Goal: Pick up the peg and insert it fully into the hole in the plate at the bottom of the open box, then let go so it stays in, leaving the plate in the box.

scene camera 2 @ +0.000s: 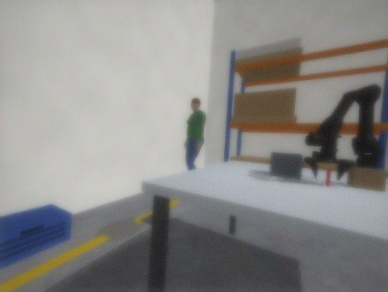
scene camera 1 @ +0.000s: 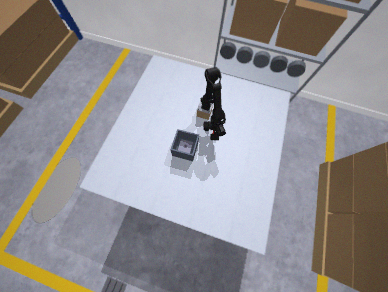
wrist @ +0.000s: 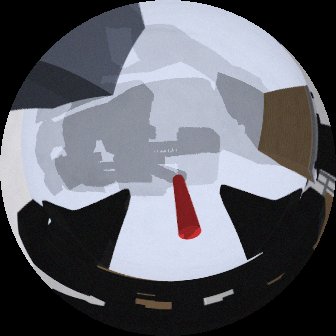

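Seen in the pictures: gripper, fingertip midpoint: (scene camera 2: 326, 179) (scene camera 1: 213, 132) (wrist: 175, 192); arm's base, link origin: (scene camera 2: 366, 167) (scene camera 1: 206, 106).
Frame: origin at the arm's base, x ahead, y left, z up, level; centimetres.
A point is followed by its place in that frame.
Note:
The red peg (scene camera 2: 328, 178) @(x 15.1, y 13.3, z -6.0 cm) (wrist: 186, 207) @(x 15.4, y 11.9, z -3.5 cm) stands upright on the white table (scene camera 1: 240, 200) @(x 54.7, y 47.4, z -9.8 cm) (scene camera 2: 225, 186) @(x 51.1, y 52.2, z -9.9 cm). My gripper (scene camera 2: 327, 175) @(x 15.7, y 12.6, z -6.5 cm) (wrist: 175, 192) @(x 15.7, y 12.6, z -6.5 cm) is open, with its fingertips low on either side of the peg and apart from it. In scene camera 1, the gripper (scene camera 1: 212, 132) @(x 15.7, y 12.6, z -6.5 cm) hides most of the peg. The dark grey open box (scene camera 1: 183, 155) @(x 42.8, y -0.2, z -1.3 cm) (scene camera 2: 286, 165) @(x 33.5, y 5.6, z -2.8 cm) (wrist: 95, 55) stands beside the gripper, to its left in scene camera 1. The plate (scene camera 1: 181, 145) @(x 35.6, y -5.1, z -4.1 cm) lies on the box's bottom, with a dark hole near its middle. The plate's inside view is hidden in the other views.
A brown block (scene camera 1: 203, 114) @(x 5.4, y 0.2, z -3.8 cm) (scene camera 2: 367, 178) @(x 0.5, y 4.6, z -4.7 cm) (wrist: 286, 130) @(x 5.3, y 1.4, z -4.8 cm) is at the arm's base, on the opposite side of the gripper from the box in the wrist view. The box's walls rise above the table. Shelves with cartons (scene camera 2: 265, 106) stand behind the table.

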